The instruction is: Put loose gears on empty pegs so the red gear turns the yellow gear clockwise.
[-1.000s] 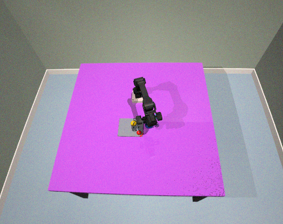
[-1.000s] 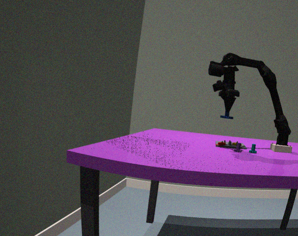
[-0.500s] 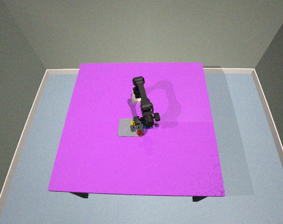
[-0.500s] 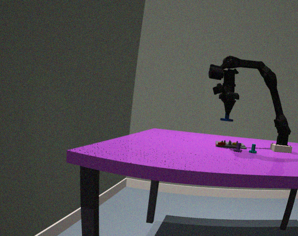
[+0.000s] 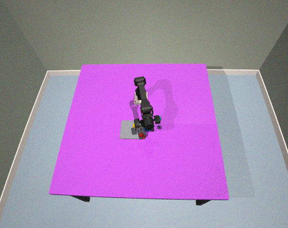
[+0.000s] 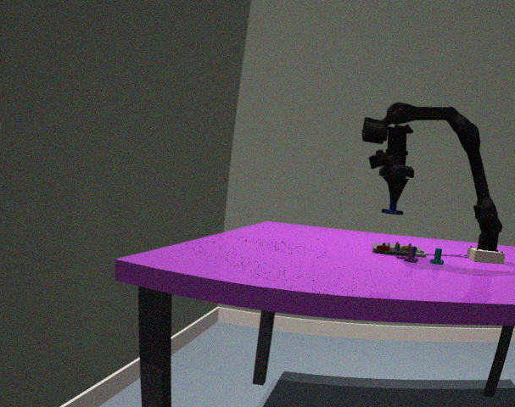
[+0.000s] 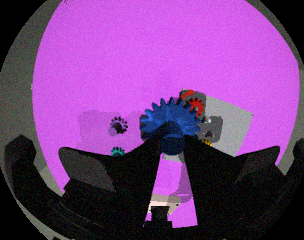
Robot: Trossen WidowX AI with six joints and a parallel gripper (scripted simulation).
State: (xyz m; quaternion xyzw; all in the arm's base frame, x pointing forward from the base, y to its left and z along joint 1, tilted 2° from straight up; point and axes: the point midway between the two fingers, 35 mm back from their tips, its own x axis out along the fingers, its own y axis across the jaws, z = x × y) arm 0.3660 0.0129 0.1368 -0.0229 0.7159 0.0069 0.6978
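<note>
My gripper tip is now 5 cm to the left of the red gear and 13 cm above it. Also, from my gripper tip: red arrow (2 cm ahead, 4 cm to the right, 13 cm below); then purple gear (5 cm behind, 11 cm to the left, 13 cm below); then blue gear (1 cm below).
</note>
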